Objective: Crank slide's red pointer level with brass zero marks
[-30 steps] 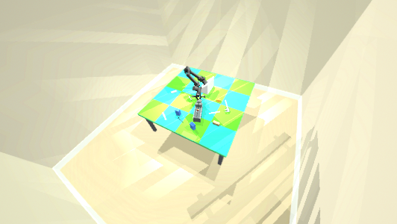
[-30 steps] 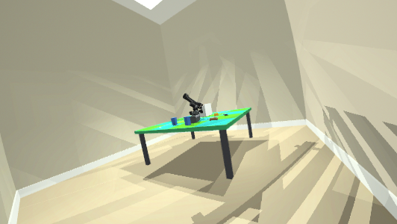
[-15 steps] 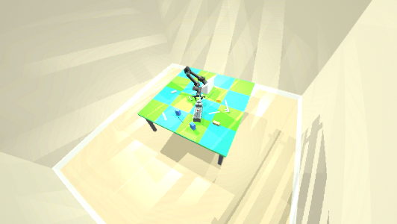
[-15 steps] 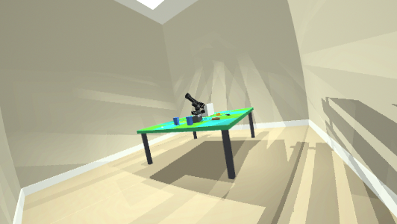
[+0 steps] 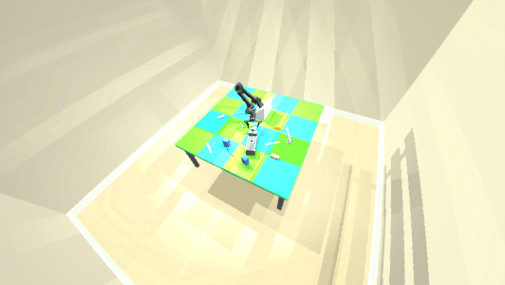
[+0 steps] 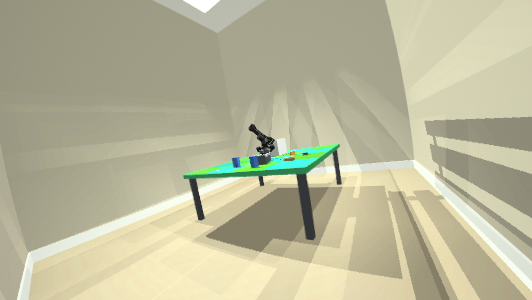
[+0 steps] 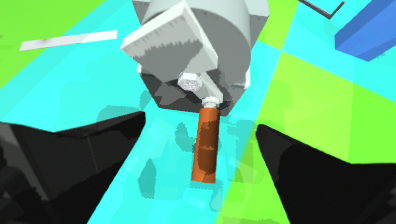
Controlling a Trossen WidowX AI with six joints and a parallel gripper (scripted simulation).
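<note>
Right now my gripper tip is 1 cm past the crank handle, 1 cm to the left of it and 1 cm below it. The rest, counted from my gripper tip: red pointer 15 cm ahead, 7 cm to the left, 2 cm above; orange piece 18 cm behind, 22 cm to the left, 4 cm below; black L-shaped key 33 cm ahead, 9 cm to the right, 5 cm below.
</note>
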